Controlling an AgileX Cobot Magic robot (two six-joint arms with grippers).
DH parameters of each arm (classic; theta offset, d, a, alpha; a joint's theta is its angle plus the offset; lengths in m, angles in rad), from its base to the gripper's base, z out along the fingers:
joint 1: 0 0.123 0 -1.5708
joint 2: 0.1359 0 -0.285 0
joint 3: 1.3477 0 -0.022 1.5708
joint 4: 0 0.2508 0 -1.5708
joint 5: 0 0 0.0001 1.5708
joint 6: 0 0.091 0 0
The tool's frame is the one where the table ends.
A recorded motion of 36 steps. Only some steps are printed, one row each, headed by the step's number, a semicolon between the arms.
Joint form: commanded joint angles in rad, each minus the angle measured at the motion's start. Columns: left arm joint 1, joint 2, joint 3, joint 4, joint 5, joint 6; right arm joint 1, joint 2, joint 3, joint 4, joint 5, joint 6.
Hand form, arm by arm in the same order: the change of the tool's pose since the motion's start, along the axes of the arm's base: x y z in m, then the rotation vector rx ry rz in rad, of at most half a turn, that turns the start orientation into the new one. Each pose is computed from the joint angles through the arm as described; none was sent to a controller.
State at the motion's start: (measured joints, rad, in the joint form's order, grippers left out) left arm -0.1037 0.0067 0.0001 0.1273 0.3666 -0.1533; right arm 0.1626 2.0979 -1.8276 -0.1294 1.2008 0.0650
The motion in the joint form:
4: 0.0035 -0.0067 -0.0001 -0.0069 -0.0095 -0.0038; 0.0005 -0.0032 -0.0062 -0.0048 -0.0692 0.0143
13: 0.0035 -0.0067 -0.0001 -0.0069 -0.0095 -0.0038; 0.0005 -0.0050 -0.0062 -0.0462 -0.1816 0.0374
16: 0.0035 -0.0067 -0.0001 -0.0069 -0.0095 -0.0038; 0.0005 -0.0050 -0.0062 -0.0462 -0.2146 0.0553
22: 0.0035 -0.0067 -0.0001 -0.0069 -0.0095 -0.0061; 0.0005 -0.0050 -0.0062 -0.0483 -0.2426 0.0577
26: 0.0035 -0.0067 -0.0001 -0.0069 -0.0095 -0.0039; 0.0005 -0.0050 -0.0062 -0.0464 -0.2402 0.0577
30: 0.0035 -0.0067 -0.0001 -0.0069 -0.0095 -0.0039; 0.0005 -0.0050 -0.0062 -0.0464 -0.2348 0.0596
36: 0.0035 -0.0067 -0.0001 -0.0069 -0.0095 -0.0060; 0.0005 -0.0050 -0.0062 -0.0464 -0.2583 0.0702
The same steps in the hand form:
4: -0.0002 -0.0001 0.0012 -0.0120 -0.0152 0.0028; 0.0064 0.0012 0.0045 0.0130 -0.0787 -0.0035
13: -0.0002 -0.0001 0.0012 -0.0120 -0.0152 0.0028; 0.0162 0.0003 0.0090 0.0022 -0.1980 0.0002
16: -0.0002 -0.0001 0.0012 -0.0120 -0.0152 0.0028; 0.0189 0.0010 0.0102 0.0146 -0.2314 -0.0117
22: -0.0002 -0.0001 0.0012 -0.0143 -0.0151 0.0034; 0.0212 0.0015 0.0112 0.0194 -0.2589 -0.0089
26: -0.0002 -0.0001 0.0012 -0.0121 -0.0152 0.0028; 0.0209 0.0015 0.0111 0.0207 -0.2563 -0.0099
30: -0.0002 -0.0001 0.0012 -0.0121 -0.0152 0.0028; 0.0205 0.0014 0.0109 0.0202 -0.2513 -0.0125
36: -0.0002 -0.0001 0.0012 -0.0142 -0.0151 0.0034; 0.0224 0.0019 0.0118 0.0288 -0.2747 -0.0188

